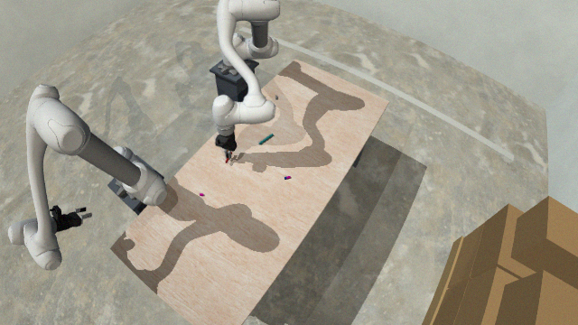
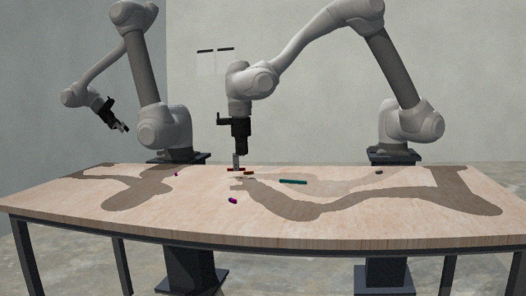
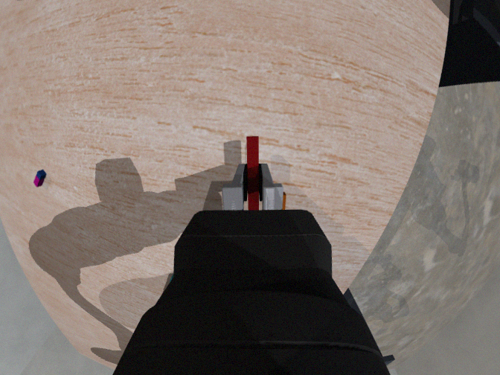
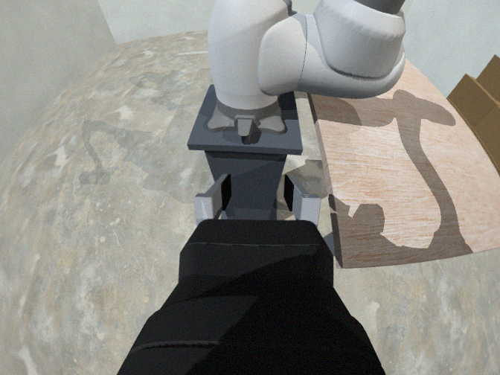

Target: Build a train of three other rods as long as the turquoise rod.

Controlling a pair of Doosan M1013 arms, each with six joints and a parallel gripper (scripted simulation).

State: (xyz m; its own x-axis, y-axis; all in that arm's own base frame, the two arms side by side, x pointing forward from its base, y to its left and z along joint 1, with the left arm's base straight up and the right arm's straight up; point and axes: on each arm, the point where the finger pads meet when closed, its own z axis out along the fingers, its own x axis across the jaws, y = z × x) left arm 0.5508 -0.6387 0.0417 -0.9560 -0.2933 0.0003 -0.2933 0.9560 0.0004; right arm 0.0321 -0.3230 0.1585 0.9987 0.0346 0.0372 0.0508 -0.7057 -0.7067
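Note:
Right now the blue rod is 32 cm ahead of my left hand, 4 cm below it and 3 cm to the left of it. Round my left hand: turquoise rod: 22 cm to the left, 11 cm ahead, 4 cm below; then orange rod: 4 cm to the left, 4 cm below, 3 cm behind; then red rod: 2 cm below.

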